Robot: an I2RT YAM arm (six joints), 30 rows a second.
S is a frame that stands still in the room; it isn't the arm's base.
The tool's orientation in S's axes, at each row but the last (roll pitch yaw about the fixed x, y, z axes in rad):
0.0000, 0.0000, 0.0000
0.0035, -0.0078, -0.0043
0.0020, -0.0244, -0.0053
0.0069, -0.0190, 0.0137
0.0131, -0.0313, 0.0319
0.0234, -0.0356, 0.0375
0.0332, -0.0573, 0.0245
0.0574, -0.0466, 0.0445
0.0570, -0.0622, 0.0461
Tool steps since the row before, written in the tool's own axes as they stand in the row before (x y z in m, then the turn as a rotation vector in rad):
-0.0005, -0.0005, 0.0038, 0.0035, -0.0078, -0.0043
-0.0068, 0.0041, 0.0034, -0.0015, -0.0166, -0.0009
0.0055, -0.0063, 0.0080, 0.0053, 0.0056, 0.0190
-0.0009, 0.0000, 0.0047, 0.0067, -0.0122, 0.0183
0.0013, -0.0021, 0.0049, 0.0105, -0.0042, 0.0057
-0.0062, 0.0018, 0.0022, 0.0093, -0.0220, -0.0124
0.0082, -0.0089, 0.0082, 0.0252, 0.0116, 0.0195
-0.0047, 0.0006, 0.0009, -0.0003, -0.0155, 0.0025
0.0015, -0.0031, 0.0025, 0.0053, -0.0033, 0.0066
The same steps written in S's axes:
-0.0005, -0.0005, 0.0038, 0.0035, -0.0078, -0.0043
-0.0068, 0.0041, 0.0034, -0.0016, -0.0166, -0.0010
0.0053, -0.0063, 0.0081, 0.0049, 0.0055, 0.0191
-0.0010, 0.0000, 0.0047, 0.0065, -0.0122, 0.0183
0.0012, -0.0021, 0.0049, 0.0104, -0.0039, 0.0060
-0.0063, 0.0015, 0.0020, 0.0106, -0.0213, -0.0126
0.0080, -0.0090, 0.0084, 0.0237, 0.0115, 0.0213
-0.0048, 0.0003, 0.0007, 0.0003, -0.0156, 0.0016
0.0015, -0.0032, 0.0024, 0.0051, -0.0034, 0.0067

